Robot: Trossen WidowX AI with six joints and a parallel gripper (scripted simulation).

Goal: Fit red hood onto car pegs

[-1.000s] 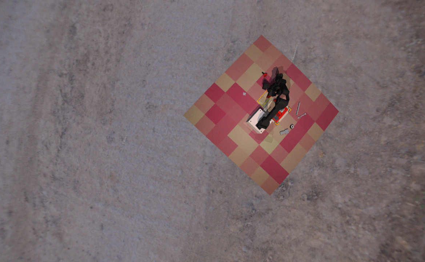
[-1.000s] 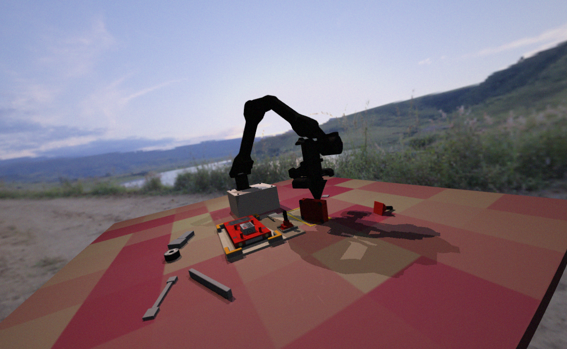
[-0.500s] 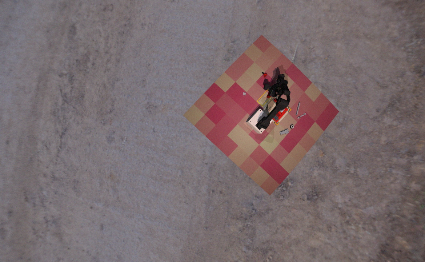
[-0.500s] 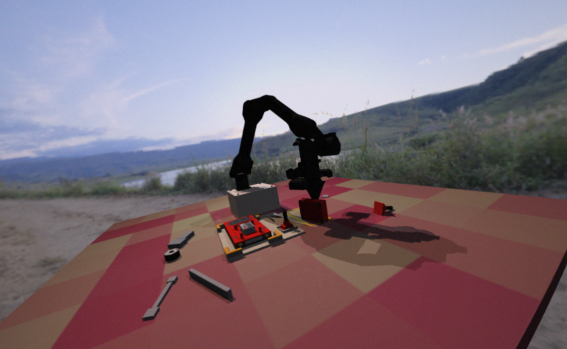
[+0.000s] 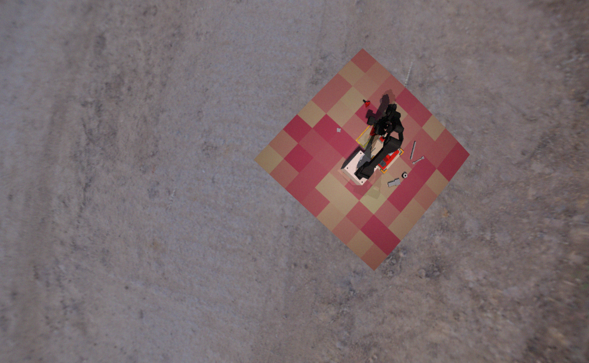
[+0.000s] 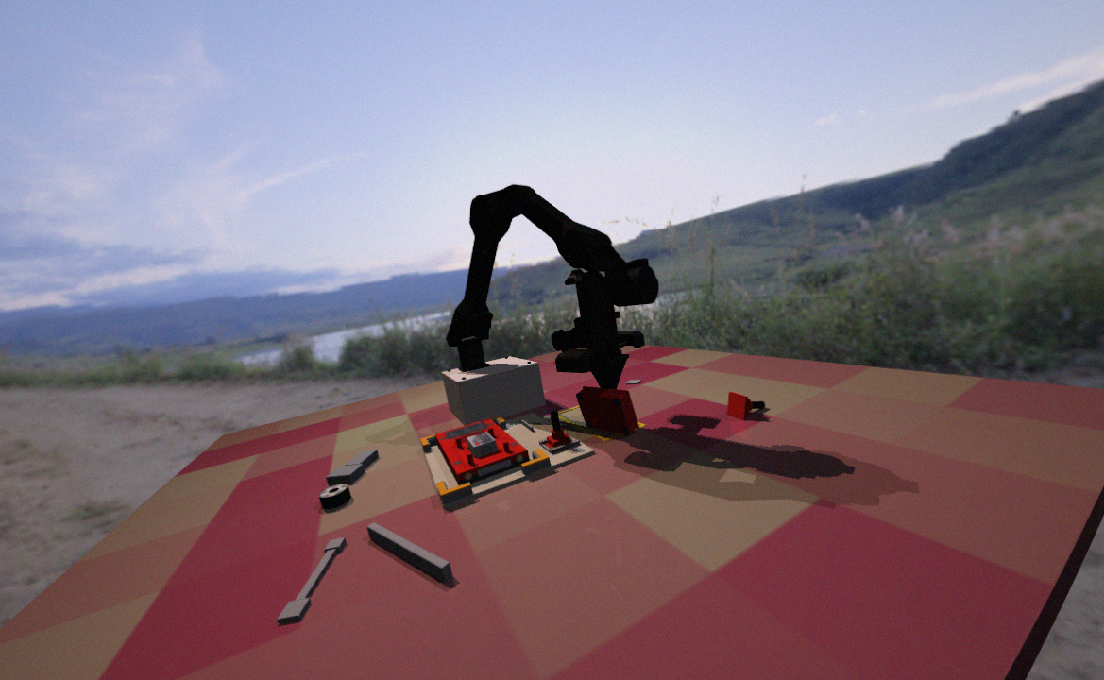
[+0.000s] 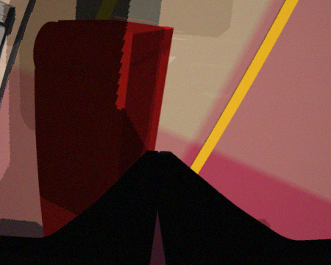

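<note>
My gripper tip is 1 cm short of the red hood, 1 cm to the left of it and 1 cm above it. Also, from my gripper tip: grey bar: 14 cm ahead, 35 cm to the right, 4 cm below.
</note>
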